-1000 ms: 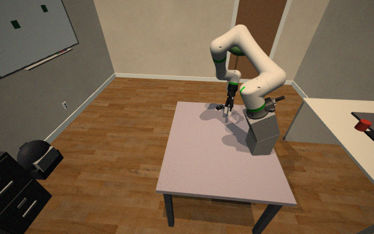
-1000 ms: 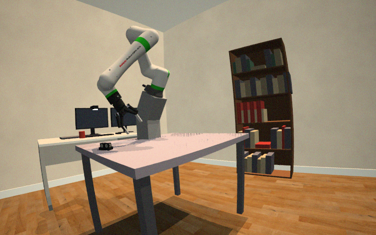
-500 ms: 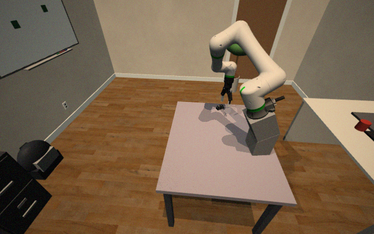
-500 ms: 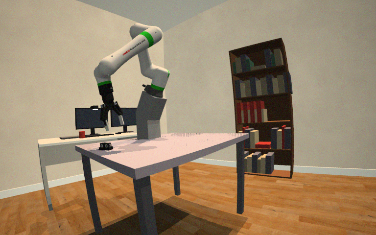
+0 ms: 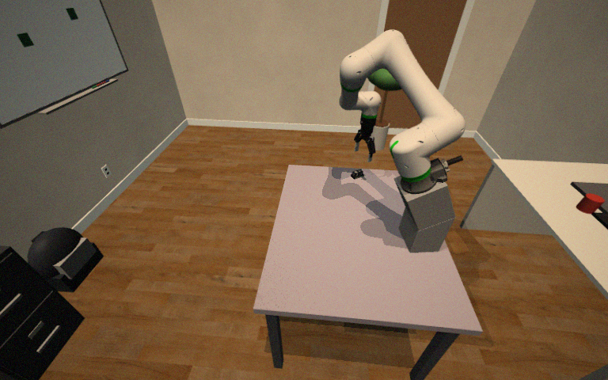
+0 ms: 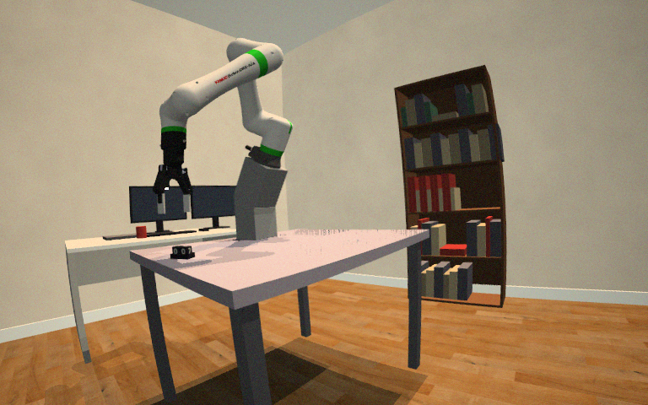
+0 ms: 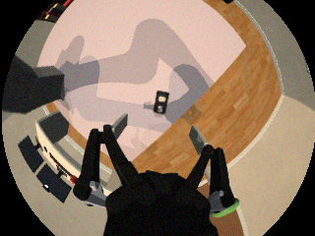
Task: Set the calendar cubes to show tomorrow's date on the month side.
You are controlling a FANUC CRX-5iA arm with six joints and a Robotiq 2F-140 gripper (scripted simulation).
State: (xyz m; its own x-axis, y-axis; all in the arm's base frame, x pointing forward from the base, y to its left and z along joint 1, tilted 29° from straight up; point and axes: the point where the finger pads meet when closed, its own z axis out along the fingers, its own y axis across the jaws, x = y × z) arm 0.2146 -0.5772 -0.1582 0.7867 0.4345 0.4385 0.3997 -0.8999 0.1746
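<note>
Now: hand 14 cm above the black digit cube.
</note>
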